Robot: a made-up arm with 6 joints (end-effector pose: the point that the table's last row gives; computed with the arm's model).
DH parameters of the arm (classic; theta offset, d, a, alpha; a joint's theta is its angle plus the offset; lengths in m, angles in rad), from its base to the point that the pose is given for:
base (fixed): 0.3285 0 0.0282 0
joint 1: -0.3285 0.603 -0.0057 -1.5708
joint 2: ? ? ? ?
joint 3: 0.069 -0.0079 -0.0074 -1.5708
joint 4: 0 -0.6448 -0.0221 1.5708
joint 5: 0 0.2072 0.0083 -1.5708
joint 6: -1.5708 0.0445 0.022 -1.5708
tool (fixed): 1.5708 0.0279 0 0
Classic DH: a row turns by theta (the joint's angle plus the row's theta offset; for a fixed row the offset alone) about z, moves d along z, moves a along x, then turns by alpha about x.
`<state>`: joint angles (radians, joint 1 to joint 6).
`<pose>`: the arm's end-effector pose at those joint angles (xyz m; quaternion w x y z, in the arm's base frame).
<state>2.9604 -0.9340 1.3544 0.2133 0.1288 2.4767</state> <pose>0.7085 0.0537 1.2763 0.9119 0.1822 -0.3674 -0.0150</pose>
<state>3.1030 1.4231 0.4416 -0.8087 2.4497 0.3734</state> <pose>-0.4830 0.1110 -0.0356 0.5095 0.5293 -0.1927 0.6505</pose>
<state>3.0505 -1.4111 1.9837 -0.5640 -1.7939 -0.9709</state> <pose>1.0499 0.1244 0.6315 0.4173 -0.5462 -0.0771 -0.7222</pose>
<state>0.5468 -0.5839 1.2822 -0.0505 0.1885 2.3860</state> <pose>-0.1514 -0.2896 1.4880 0.4116 -0.3667 -0.4488 -0.7034</pose>
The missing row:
joint 2: -1.5018 0 0.3422 3.1416
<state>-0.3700 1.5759 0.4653 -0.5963 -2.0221 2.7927</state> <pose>0.4824 -0.3298 -0.0482 0.4333 0.0480 0.0303 0.8994</pose>
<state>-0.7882 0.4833 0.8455 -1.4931 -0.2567 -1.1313</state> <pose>0.6081 -0.5761 0.8744 0.3263 0.8970 -0.2884 0.0759</pose>
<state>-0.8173 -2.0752 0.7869 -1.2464 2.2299 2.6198</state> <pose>-0.5954 0.6778 0.8276 0.1764 0.6109 -0.5836 -0.5050</pose>
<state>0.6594 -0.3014 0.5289 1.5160 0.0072 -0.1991</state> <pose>0.1450 0.1058 1.5321 0.7630 -0.4268 -0.4855 0.0029</pose>
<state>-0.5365 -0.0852 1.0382 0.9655 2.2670 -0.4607</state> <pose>0.0498 -0.2221 1.6003 0.1008 -0.6022 -0.6624 0.4341</pose>
